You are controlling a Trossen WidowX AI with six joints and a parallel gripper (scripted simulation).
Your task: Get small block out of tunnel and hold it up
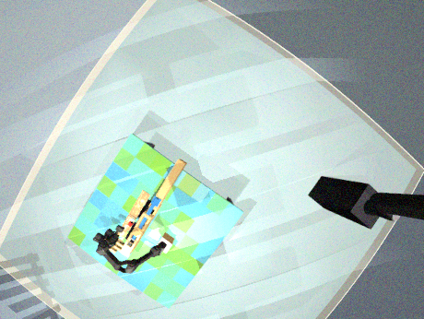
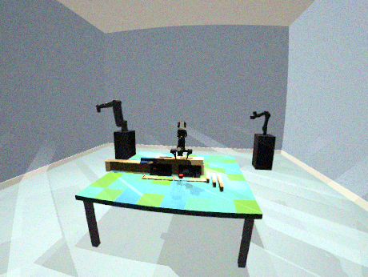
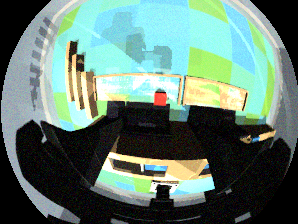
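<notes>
My gripper tip is 15 cm above the small red block. From my gripper tip the other things lie so: tan tunnel: 7 cm behind, 28 cm to the right, 10 cm below.
</notes>
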